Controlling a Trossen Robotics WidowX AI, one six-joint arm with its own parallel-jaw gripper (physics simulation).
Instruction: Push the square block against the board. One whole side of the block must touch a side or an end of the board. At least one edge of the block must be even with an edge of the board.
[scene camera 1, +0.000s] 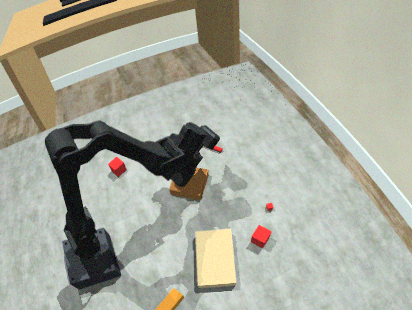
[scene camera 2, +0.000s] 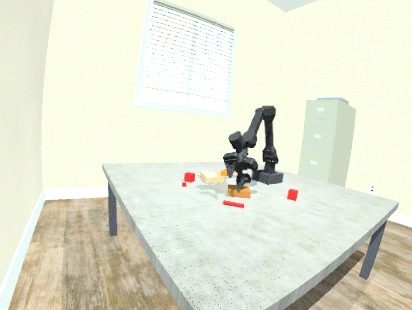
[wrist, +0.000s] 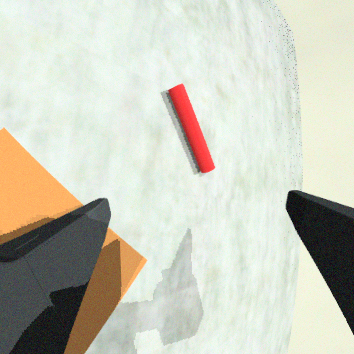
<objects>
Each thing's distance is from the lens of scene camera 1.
my gripper (scene camera 1: 203, 153): 0.94 m
pale tan board (scene camera 1: 215, 261): 0.80 m
</objects>
